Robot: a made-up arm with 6 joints.
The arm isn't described. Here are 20 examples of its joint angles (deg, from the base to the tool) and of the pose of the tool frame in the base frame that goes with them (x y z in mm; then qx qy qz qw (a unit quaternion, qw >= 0)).
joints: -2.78 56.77 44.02 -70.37 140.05 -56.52
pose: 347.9 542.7 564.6 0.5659 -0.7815 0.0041 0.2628
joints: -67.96 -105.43 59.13 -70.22 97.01 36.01
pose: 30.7 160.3 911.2 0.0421 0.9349 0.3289 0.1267
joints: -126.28 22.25 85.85 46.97 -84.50 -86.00
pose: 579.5 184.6 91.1 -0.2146 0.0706 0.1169 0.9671
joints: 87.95 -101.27 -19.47 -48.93 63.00 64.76
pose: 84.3 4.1 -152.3 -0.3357 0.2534 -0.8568 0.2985
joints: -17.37 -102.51 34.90 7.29 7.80 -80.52
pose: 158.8 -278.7 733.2 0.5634 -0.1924 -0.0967 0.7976
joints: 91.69 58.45 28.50 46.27 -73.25 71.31
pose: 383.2 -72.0 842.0 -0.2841 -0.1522 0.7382 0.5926
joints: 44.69 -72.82 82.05 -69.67 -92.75 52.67
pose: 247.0 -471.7 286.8 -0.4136 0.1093 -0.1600 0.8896
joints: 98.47 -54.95 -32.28 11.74 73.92 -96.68
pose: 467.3 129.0 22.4 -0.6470 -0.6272 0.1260 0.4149
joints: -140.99 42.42 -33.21 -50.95 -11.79 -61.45
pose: 460.3 -170.7 175.0 0.3465 -0.7977 0.4349 0.2334
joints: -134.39 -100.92 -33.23 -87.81 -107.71 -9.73
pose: 75.2 560.6 718.6 0.8239 -0.4837 0.2805 0.0924
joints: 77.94 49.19 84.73 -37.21 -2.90 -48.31
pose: 449.8 4.5 738.2 -0.1651 0.5179 -0.7957 0.2671
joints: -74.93 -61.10 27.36 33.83 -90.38 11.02
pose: 409.6 202.1 842.5 -0.6024 0.2087 -0.4360 0.6351
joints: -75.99 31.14 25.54 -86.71 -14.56 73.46
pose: 419.5 342.3 51.9 0.4023 0.0467 -0.4058 0.8193
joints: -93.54 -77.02 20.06 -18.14 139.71 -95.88
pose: 303.2 405.3 827.2 0.6919 0.3305 -0.4850 0.4205
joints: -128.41 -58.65 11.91 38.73 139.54 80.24
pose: 477.7 468.9 536.2 -0.0797 0.6286 0.7359 0.2388
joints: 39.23 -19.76 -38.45 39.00 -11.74 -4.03
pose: 596.8 24.9 231.9 0.2527 0.6958 0.3560 0.5703
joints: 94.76 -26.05 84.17 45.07 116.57 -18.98
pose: 505.6 -107.4 87.9 0.0447 0.5662 -0.4802 0.6685
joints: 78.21 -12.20 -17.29 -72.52 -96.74 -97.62
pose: 626.4 172.0 344.7 0.5043 -0.4581 0.6735 0.2866
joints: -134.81 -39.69 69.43 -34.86 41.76 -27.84
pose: 454.2 490.7 430.5 -0.2965 0.9091 -0.0230 0.2918
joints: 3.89 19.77 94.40 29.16 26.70 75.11
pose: 606.2 258.5 613.1 0.0902 0.3488 -0.9297 0.0771
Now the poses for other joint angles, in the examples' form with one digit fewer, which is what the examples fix.
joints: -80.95 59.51 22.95 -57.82 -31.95 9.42
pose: 256 327 -110 0.284 -0.444 -0.683 0.506
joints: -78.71 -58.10 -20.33 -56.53 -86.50 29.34
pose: 505 126 777 0.770 -0.622 0.069 0.126
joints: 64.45 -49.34 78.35 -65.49 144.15 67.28
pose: 403 -248 139 0.357 0.211 -0.742 0.527
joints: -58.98 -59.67 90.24 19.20 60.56 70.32
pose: 366 176 885 -0.423 0.276 0.862 0.047
